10 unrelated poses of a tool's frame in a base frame.
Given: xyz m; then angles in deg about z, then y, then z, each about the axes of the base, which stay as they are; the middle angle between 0 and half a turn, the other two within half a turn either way.
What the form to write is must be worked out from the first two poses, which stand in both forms.
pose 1, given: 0.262, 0.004, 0.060, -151.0, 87.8, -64.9
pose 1, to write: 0.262, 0.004, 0.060, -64.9, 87.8, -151.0
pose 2, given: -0.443, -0.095, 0.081, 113.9, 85.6, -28.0
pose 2, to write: -0.443, -0.095, 0.081, -28.0, 85.6, 113.9
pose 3, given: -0.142, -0.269, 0.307, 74.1, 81.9, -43.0
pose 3, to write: -0.142, -0.269, 0.307, -43.0, 81.9, 74.1
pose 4, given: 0.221, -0.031, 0.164, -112.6, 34.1, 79.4
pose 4, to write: 0.221, -0.031, 0.164, 79.4, 34.1, -112.6
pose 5, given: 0.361, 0.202, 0.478, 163.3, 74.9, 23.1
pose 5, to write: 0.361, 0.202, 0.478, 23.1, 74.9, 163.3
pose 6, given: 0.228, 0.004, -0.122, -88.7, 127.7, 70.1
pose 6, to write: 0.228, 0.004, -0.122, 70.1, 127.7, -88.7
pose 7, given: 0.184, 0.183, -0.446, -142.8, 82.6, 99.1
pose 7, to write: 0.184, 0.183, -0.446, 99.1, 82.6, -142.8
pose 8, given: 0.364, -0.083, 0.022, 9.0, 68.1, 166.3
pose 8, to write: 0.364, -0.083, 0.022, 166.3, 68.1, 9.0
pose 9, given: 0.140, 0.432, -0.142, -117.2, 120.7, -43.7
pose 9, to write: 0.140, 0.432, -0.142, -43.7, 120.7, -117.2
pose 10, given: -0.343, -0.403, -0.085, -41.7, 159.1, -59.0
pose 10, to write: -0.343, -0.403, -0.085, -59.0, 159.1, -41.7
